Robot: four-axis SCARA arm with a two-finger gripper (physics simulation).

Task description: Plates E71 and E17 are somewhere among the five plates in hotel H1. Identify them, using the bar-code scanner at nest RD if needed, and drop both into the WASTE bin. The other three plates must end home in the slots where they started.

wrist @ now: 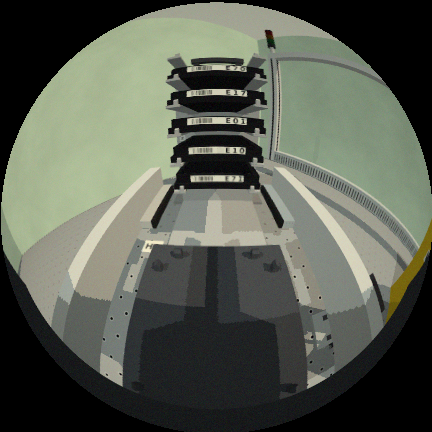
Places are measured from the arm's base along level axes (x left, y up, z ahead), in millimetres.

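Pixels of known places: gripper, fingertip midpoint: point(216, 176).
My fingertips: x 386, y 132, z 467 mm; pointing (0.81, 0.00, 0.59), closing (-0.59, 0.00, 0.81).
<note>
Ahead of a thing's pixels: the offset from my fingertips to its top centre. "spot": to the spot under its first point.
Hotel H1 {spot: dx +50, dy +114, dz -10 mm} point(175, 61) stands ahead at the upper middle with five black plates, labels facing me. From top to bottom they are plate E70 {dx +75, dy +103, dz +55 mm} point(220, 69), plate E17 {dx +75, dy +75, dz +55 mm} point(217, 93), plate E01 {dx +75, dy +47, dz +55 mm} point(216, 121), plate E10 {dx +75, dy +19, dz +55 mm} point(216, 150) and plate E71 {dx +75, dy -9, dz +55 mm} point(217, 179). My gripper point(216, 176) is shut at its narrow width, with a gap between the fingers and no plate in it. Plate E71 shows beyond the fingertips. The yellow WASTE bin point(411, 277) shows in part at the right edge. The RD label does not show.
A dark platform {dx -74, dy -50, dz -55 mm} point(215, 350) with several small pegs lies low in the foreground, below the fingers. A partly hidden label starting with H {dx +88, dy -119, dz -57 mm} point(149, 246) lies behind it. A signal light {spot: dx +305, dy +610, dz +543 mm} point(270, 39) stands on a post at the upper right, beside a fence frame.
</note>
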